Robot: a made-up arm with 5 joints.
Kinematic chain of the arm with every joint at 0, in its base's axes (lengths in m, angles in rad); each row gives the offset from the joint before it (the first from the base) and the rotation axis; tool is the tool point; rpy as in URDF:
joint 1: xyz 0 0 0.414 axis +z
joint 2: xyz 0 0 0 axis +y
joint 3: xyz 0.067 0 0.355 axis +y
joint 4: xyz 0.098 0 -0.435 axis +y
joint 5: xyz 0.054 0 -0.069 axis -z
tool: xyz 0 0 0 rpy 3.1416 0 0
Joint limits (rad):
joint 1: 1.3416..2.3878
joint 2: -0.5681..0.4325
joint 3: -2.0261..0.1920
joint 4: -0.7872..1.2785
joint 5: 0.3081..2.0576
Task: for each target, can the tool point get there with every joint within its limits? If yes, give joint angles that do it. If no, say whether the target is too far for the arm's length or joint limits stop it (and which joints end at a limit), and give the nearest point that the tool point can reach.
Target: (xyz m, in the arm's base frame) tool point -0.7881 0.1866 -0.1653
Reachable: no: too far | nearest point -0.3439 0.3229 0.2435 | short by 0.619 m
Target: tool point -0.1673 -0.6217 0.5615
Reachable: no: joint limits stop it (at a limit: joint 1, joint 2, joint 3, joint 4) | nearest point -0.0109 -0.0468 0.2695 | short by 0.664 m
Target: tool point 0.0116 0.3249 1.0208
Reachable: yes | joints 1.5352 -0.4854 -1.2714 -0.4656 1.4633
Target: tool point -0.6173 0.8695 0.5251
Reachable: no: too far | nearest point -0.4234 0.5964 0.5967 | short by 0.343 m
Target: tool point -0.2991 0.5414 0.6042
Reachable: yes | joints 2.0755 0.1520 -1.1135 -0.1524 0.9269
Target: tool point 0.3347 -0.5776 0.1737
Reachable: no: joint limits stop it (at a limit: joint 2, joint 3, joint 4) | nearest point 0.0241 -0.0416 0.2695 | short by 0.627 m
